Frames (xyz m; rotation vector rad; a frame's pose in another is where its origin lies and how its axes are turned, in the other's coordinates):
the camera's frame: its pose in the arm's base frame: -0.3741 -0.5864 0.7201 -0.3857 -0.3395 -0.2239
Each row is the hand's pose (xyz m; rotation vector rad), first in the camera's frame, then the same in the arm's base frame.
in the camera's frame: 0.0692 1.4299 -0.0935 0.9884 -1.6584 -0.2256
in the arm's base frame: 0.1105 0.6570 0.1937 0.5689 -2.0287 0.1215
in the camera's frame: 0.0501 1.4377 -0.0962 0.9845 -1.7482 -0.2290
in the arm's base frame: 0.0959 0.6658 0.1818 0.5682 -2.1138 0.1420
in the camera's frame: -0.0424 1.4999 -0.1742 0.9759 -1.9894 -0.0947
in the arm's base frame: 0.0499 0.7043 0.0597 0.5438 -2.3078 0.3418
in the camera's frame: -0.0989 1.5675 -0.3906 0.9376 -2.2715 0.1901
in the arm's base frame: 0.0772 0.6866 -0.1717 0.4722 -2.4966 0.7048
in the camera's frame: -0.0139 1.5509 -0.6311 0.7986 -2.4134 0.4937
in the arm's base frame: 0.2180 0.5621 -0.3448 0.2910 -2.5463 1.0311
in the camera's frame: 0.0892 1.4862 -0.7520 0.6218 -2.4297 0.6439
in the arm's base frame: 0.3288 0.4396 -0.3914 0.0856 -2.5225 1.1588
